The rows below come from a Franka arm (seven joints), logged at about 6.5 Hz.
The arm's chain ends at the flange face. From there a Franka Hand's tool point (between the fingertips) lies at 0.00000 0.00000 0.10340 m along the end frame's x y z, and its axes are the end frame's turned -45 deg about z.
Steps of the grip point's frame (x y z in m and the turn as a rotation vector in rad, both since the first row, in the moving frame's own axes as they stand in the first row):
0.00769 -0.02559 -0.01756 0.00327 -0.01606 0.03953
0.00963 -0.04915 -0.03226 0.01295 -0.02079 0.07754
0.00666 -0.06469 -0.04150 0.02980 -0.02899 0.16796
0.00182 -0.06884 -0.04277 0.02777 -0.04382 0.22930
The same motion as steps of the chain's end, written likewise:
-0.01123 -0.02444 -0.01755 -0.00904 -0.01367 0.03953
-0.02546 -0.04204 -0.03223 -0.00554 -0.02386 0.07754
-0.03676 -0.05003 -0.04141 0.00057 -0.04157 0.16796
-0.04207 -0.05053 -0.04263 -0.01135 -0.05062 0.22930

